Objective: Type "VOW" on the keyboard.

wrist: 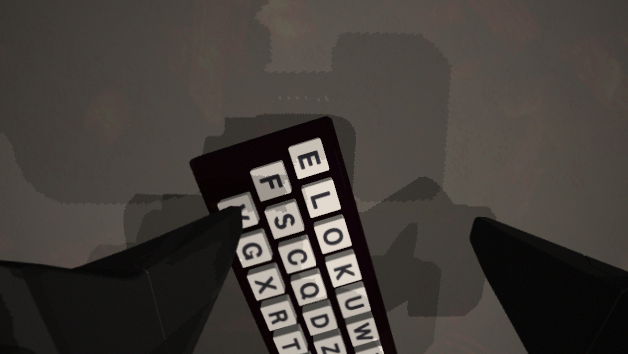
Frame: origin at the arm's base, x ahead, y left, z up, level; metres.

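Seen in the pictures: gripper, fingertip midpoint: [356, 223].
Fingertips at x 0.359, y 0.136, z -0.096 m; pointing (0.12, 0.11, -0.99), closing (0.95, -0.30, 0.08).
Observation:
Pixels of each thing's top centre, then the offset from my fingertips to it. "spot": a spot on its surface instead. Level surfaces: height alone.
- black keyboard at a spot on its surface: [225, 165] spot: dz -0.017, dx -0.046, dy +0.033 m
- V key at its top centre: [237, 214] dz -0.012, dx -0.046, dy +0.013 m
- O key at its top centre: [333, 236] dz -0.012, dx -0.010, dy -0.008 m
- W key at its top centre: [363, 332] dz -0.012, dx -0.009, dy -0.061 m
- F key at its top centre: [270, 182] dz -0.012, dx -0.029, dy +0.022 m
- G key at its top centre: [252, 250] dz -0.012, dx -0.046, dy -0.005 m
- E key at its top centre: [308, 159] dz -0.012, dx -0.011, dy +0.027 m
- grey-brown table at its surface level: dz -0.029 m
A black keyboard [225, 165] with white letter keys runs from the centre down to the bottom edge, tilted. My gripper [356, 223] is wide open and empty, with a finger on each side of the view. The left fingertip is over the V key [237, 204] and hides part of it; whether it touches the key I cannot tell. The O key [333, 236] lies in the row on the right, between L and K. The W key [363, 332] is lower in that same row, below U. The right finger is off to the right of the keyboard.
The F key [270, 181] and the G key [254, 250] are close to the V key. The E key [308, 158] is at the top end of the keyboard. Dark shadows of the arm fall across the grey-brown table [525, 125] and parts of the keyboard.

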